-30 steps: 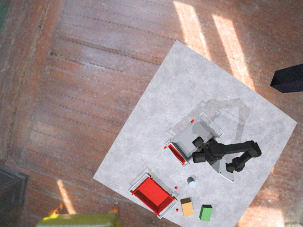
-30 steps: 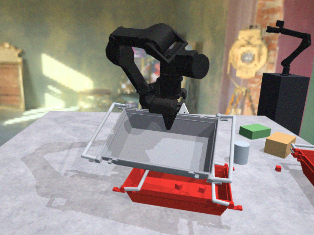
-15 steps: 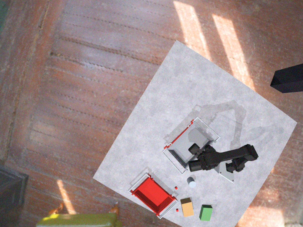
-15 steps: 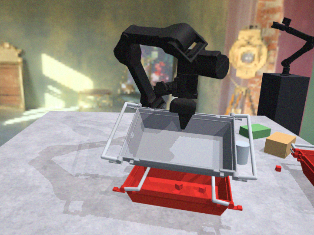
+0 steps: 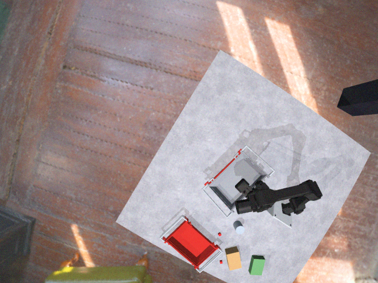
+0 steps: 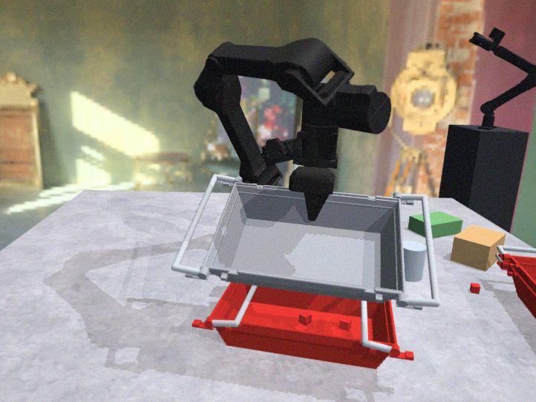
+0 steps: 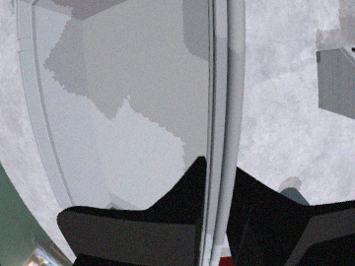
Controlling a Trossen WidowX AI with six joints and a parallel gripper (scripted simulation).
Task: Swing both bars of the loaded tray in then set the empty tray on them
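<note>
The grey see-through tray lies 8 cm ahead of my gripper tip and 3 cm to the right of it. Also, from my gripper tip: red cube (5 cm behind, 36 cm to the left, 17 cm below); then grey cylinder (13 cm behind, 26 cm to the left, 14 cm below); then tan block (20 cm behind, 47 cm to the left, 15 cm below).
</note>
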